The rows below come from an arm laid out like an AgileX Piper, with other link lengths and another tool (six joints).
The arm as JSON. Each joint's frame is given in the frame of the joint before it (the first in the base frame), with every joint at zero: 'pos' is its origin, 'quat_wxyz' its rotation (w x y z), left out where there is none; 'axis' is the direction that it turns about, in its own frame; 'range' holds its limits. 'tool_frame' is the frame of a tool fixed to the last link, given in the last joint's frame.
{
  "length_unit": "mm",
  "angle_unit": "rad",
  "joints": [
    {
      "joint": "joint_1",
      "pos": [
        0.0,
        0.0,
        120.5
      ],
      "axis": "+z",
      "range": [
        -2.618,
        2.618
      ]
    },
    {
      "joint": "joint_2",
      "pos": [
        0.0,
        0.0,
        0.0
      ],
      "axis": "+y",
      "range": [
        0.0,
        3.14
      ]
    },
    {
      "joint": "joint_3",
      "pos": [
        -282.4,
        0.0,
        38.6
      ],
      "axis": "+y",
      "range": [
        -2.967,
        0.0
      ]
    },
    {
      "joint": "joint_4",
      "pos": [
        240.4,
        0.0,
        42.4
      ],
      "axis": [
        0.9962,
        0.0,
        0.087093
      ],
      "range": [
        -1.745,
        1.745
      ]
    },
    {
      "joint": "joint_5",
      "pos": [
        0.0,
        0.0,
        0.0
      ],
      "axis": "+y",
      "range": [
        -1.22,
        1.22
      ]
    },
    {
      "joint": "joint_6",
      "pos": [
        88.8,
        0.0,
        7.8
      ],
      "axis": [
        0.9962,
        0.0,
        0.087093
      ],
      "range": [
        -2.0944,
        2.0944
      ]
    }
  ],
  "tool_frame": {
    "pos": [
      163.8,
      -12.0,
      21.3
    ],
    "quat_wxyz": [
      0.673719,
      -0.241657,
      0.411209,
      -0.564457
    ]
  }
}
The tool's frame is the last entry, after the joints.
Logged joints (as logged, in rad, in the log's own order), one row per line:
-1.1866, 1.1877, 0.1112, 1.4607, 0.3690, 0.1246
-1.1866, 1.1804, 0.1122, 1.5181, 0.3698, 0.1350
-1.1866, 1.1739, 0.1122, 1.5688, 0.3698, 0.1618
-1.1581, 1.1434, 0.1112, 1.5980, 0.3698, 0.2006
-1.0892, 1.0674, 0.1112, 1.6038, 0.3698, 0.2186
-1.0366, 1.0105, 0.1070, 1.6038, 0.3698, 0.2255
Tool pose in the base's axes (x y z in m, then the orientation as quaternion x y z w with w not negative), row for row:
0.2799, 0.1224, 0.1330, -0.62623, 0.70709, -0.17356, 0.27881
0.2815, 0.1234, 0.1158, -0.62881, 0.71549, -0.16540, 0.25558
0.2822, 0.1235, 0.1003, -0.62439, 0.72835, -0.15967, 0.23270
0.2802, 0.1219, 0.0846, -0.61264, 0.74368, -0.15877, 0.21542
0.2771, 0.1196, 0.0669, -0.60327, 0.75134, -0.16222, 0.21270
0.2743, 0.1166, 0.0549, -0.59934, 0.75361, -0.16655, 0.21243
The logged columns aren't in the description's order. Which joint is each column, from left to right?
Columns, left to right: joint_3, joint_5, joint_4, joint_2, joint_1, joint_6.
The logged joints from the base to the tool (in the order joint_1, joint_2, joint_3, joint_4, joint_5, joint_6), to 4 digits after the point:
0.3690, 1.4607, -1.1866, 0.1112, 1.1877, 0.1246
0.3698, 1.5181, -1.1866, 0.1122, 1.1804, 0.1350
0.3698, 1.5688, -1.1866, 0.1122, 1.1739, 0.1618
0.3698, 1.5980, -1.1581, 0.1112, 1.1434, 0.2006
0.3698, 1.6038, -1.0892, 0.1112, 1.0674, 0.2186
0.3698, 1.6038, -1.0366, 0.1070, 1.0105, 0.2255

